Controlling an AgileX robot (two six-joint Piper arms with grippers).
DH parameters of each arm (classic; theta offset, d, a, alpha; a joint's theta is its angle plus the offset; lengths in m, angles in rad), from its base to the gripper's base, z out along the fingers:
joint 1: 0 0.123 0 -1.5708
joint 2: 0.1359 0 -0.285 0
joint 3: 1.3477 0 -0.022 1.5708
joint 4: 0 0.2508 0 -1.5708
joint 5: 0 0 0.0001 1.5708
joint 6: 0 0.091 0 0
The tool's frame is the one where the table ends.
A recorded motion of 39 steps. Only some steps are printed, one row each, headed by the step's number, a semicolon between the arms.
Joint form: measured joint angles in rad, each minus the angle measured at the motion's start. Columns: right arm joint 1, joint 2, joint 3, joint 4, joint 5, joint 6; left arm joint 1, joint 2, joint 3, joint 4, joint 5, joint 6.
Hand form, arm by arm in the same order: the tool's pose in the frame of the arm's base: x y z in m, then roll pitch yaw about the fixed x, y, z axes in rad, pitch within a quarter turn. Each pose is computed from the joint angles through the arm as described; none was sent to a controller.
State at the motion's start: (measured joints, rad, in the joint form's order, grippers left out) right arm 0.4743 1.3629 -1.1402 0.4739 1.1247 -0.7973; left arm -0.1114 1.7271 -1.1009 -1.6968 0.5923 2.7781
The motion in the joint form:
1: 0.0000 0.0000 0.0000 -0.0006 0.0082 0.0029; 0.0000 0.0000 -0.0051 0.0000 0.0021 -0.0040
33: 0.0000 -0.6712 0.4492 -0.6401 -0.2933 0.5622; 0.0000 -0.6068 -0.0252 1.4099 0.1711 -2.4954
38: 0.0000 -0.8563 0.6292 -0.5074 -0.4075 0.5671; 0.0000 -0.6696 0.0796 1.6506 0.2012 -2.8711
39: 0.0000 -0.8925 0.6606 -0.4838 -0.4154 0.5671; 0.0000 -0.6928 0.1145 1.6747 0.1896 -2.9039
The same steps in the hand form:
1: 0.2134 0.1518 0.3173 2.9829 0.5219 -2.0531; 0.3693 -0.0923 0.2544 2.0698 0.7161 1.1648
33: 0.1135 0.0458 0.3156 -2.6833 0.7309 -2.1959; 0.2271 -0.0433 0.3852 -3.0404 0.9320 2.9105
38: 0.0839 0.0408 0.2853 -2.7860 0.8966 -2.2507; 0.2097 -0.0265 0.3612 -2.9740 0.8162 -3.0694
39: 0.0783 0.0395 0.2790 -2.8128 0.9176 -2.2694; 0.2041 -0.0243 0.3557 -2.9741 0.8153 -3.0459

